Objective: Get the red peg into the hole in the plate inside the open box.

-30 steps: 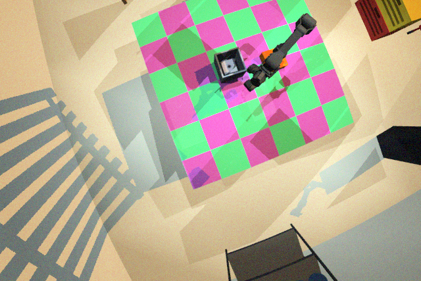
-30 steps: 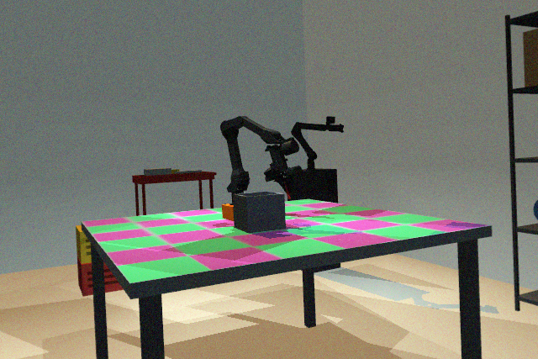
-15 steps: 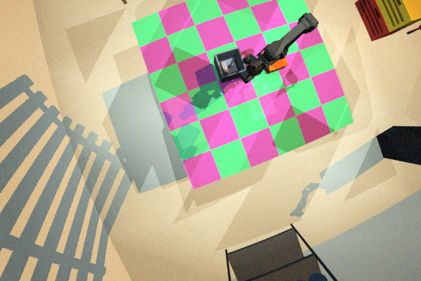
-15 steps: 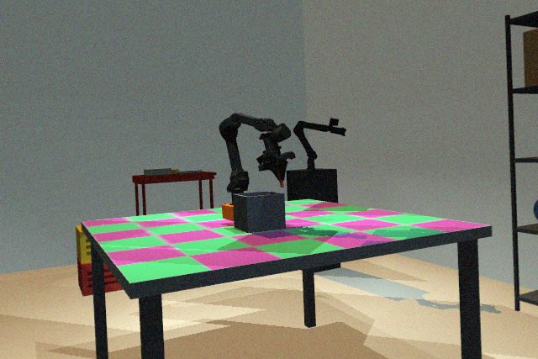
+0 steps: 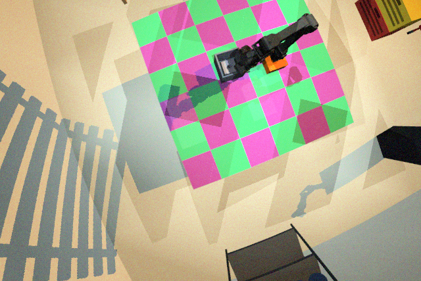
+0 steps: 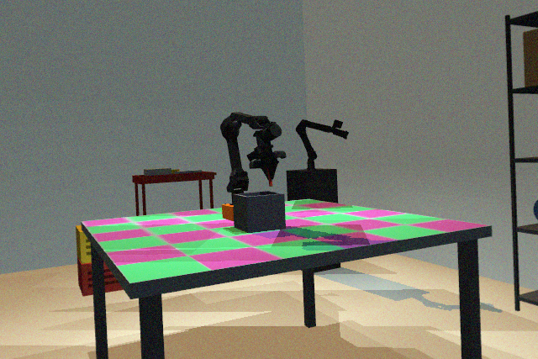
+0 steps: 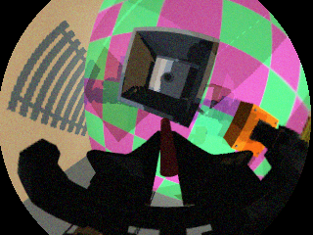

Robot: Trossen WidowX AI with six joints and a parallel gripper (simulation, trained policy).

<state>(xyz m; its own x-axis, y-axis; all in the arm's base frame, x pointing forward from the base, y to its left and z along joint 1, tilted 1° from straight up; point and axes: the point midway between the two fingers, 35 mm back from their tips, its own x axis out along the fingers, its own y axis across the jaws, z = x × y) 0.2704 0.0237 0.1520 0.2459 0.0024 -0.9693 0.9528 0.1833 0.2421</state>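
My gripper tip is now 140 mm above the grey plate, 80 mm to the left of it and 40 mm short of it. Round my gripper tip: red peg (10 mm above).
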